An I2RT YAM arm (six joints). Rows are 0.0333 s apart.
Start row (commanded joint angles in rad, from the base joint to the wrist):
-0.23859 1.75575 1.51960 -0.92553 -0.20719 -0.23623
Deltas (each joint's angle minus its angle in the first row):
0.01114 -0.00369 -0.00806 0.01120 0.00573 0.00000
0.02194 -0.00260 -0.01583 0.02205 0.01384 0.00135
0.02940 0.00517 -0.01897 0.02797 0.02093 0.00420
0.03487 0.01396 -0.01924 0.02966 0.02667 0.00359
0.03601 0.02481 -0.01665 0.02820 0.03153 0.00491
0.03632 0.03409 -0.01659 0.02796 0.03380 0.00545
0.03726 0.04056 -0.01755 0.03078 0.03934 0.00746
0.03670 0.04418 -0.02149 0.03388 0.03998 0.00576
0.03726 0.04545 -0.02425 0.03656 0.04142 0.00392
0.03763 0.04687 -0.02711 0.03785 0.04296 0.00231
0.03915 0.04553 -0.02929 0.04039 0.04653 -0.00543
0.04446 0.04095 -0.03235 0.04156 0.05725 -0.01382
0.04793 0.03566 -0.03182 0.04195 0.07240 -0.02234
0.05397 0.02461 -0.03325 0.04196 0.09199 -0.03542
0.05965 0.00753 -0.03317 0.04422 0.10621 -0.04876
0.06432 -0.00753 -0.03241 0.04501 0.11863 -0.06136
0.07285 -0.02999 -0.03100 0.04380 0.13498 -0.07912
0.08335 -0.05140 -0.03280 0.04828 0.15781 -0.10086
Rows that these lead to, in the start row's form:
-0.22745 1.75206 1.51154 -0.91433 -0.20146 -0.23623
-0.21665 1.75315 1.50377 -0.90348 -0.19335 -0.23488
-0.20919 1.76092 1.50063 -0.89756 -0.18626 -0.23203
-0.20372 1.76971 1.50036 -0.89587 -0.18052 -0.23264
-0.20258 1.78056 1.50295 -0.89733 -0.17566 -0.23132
-0.20227 1.78984 1.50301 -0.89757 -0.17339 -0.23078
-0.20133 1.79631 1.50205 -0.89475 -0.16785 -0.22877
-0.20189 1.79993 1.49811 -0.89165 -0.16721 -0.23047
-0.20133 1.80120 1.49535 -0.88897 -0.16577 -0.23231
-0.20096 1.80262 1.49249 -0.88768 -0.16423 -0.23392
-0.19944 1.80128 1.49031 -0.88514 -0.16066 -0.24166
-0.19413 1.79670 1.48725 -0.88397 -0.14994 -0.25005
-0.19066 1.79141 1.48778 -0.88358 -0.13479 -0.25857
-0.18462 1.78036 1.48635 -0.88357 -0.11520 -0.27165
-0.17894 1.76328 1.48643 -0.88131 -0.10098 -0.28499
-0.17427 1.74822 1.48719 -0.88052 -0.08856 -0.29759
-0.16574 1.72576 1.48860 -0.88173 -0.07221 -0.31535
-0.15524 1.70435 1.48680 -0.87725 -0.04938 -0.33709

